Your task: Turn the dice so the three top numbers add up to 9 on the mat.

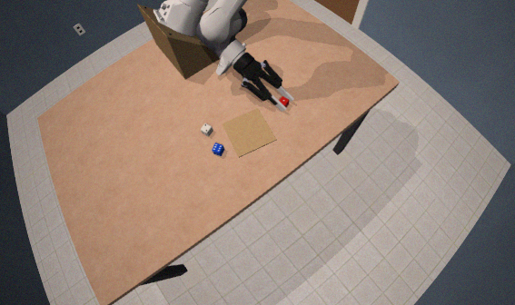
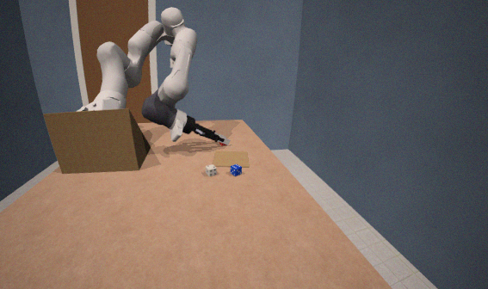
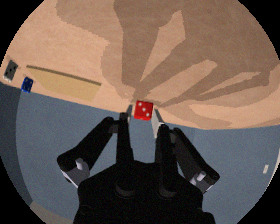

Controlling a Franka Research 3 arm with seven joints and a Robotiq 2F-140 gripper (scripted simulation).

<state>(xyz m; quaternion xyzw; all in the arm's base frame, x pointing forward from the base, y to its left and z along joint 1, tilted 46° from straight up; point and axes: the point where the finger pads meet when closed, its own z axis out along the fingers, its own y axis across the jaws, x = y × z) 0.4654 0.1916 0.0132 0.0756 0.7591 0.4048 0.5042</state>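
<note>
Now: the red die 10 mm ahead of my hand and 20 mm below it. The rest, counted from my hand: white die: 70 mm behind, 270 mm to the right, 20 mm below; then blue die: 20 mm ahead, 280 mm to the right, 20 mm below; then tan mat: 20 mm ahead, 160 mm to the right, 30 mm below.
</note>
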